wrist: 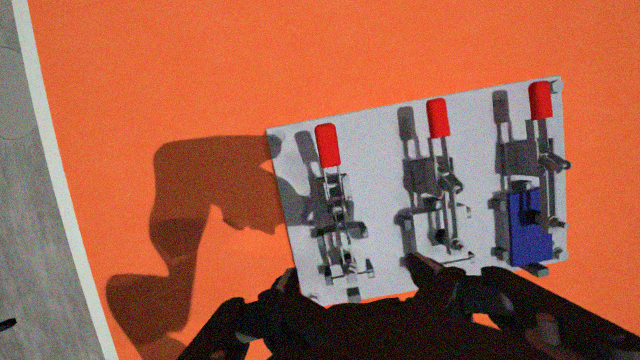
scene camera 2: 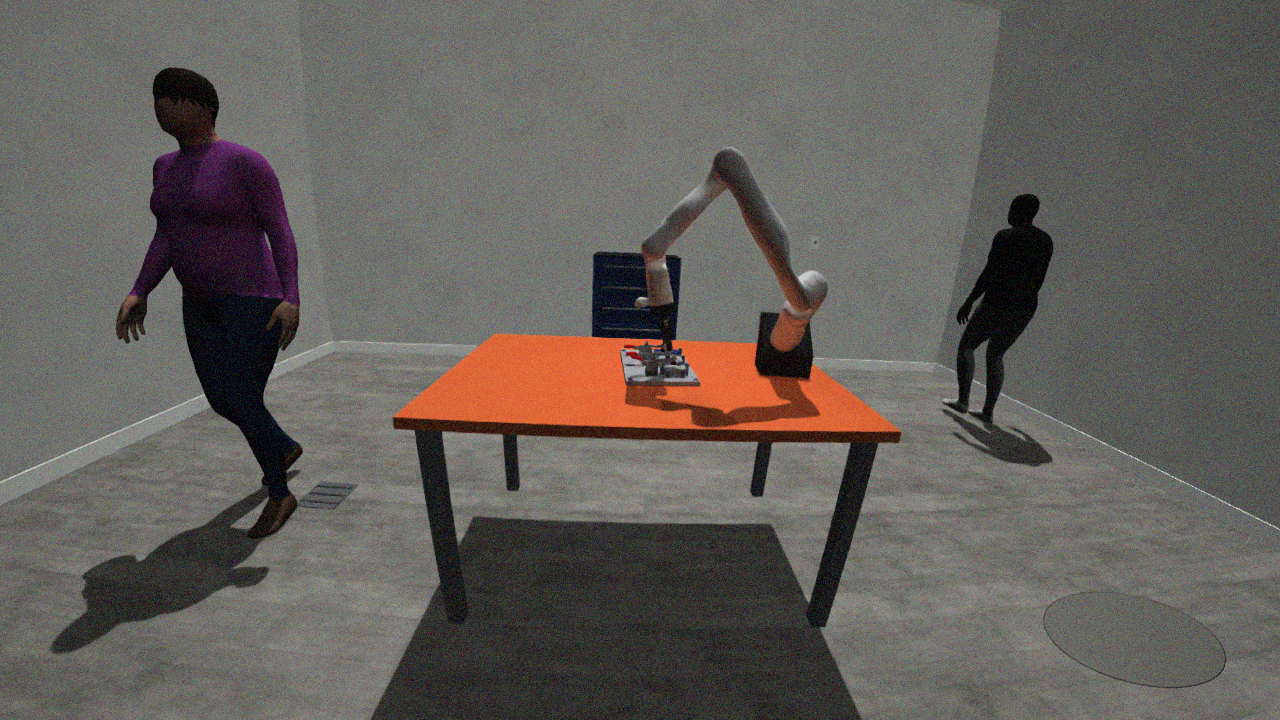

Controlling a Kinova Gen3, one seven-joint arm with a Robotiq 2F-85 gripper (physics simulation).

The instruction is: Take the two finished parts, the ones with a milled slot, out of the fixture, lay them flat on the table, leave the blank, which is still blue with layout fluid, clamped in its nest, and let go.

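Places are measured from the arm's base along level axes (x back, y down, z right), in centimetres.
Where they show: gripper, fingertip midpoint: [wrist: 353, 273] [scene camera 2: 668, 347]; arm's base, origin of the base link: [scene camera 2: 783, 340].
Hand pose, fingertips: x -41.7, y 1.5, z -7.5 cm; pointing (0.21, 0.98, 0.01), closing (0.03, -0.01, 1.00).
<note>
Each offset is from my fingertips to the top centre of the thing. "pt": to the spot under its first point. Level surfaces: height alone.
The fixture plate {dz +10.9, dx -1.9, dy +9.0 cm} [scene camera 2: 637, 379] [wrist: 375, 150] lies on the orange table and carries three red-handled clamps. In the wrist view, the blue blank {dz +22.0, dx +3.3, dy +7.4 cm} [wrist: 522, 250] sits in the right nest under its clamp arm. A pale part {dz +10.9, dx +2.9, dy +6.9 cm} [wrist: 426, 231] lies in the middle nest, with a clamp arm above it. A pale part {dz -0.1, dx +2.5, dy +6.4 cm} [wrist: 359, 249] also seems to be in the left nest, largely hidden by its clamp. Slots are hard to make out, and I cannot tell whether the pale parts' clamps are locked. My gripper [scene camera 2: 666, 347] [wrist: 353, 273] is open and empty, above the fixture's left nest.
The three red handles {dz -0.2, dx -9.8, dy +2.5 cm} [wrist: 328, 145] {dz +10.8, dx -10.6, dy +4.8 cm} [wrist: 438, 117] {pt dz +21.3, dx -10.8, dy +5.4 cm} [wrist: 540, 100] stand up beyond the nests. The orange table {dy +10.5 cm} [scene camera 2: 528, 385] [wrist: 200, 75] extends around the plate. The arm's black base block [scene camera 2: 785, 362] stands on the table's right side. Two people are away from the table, left and right.
</note>
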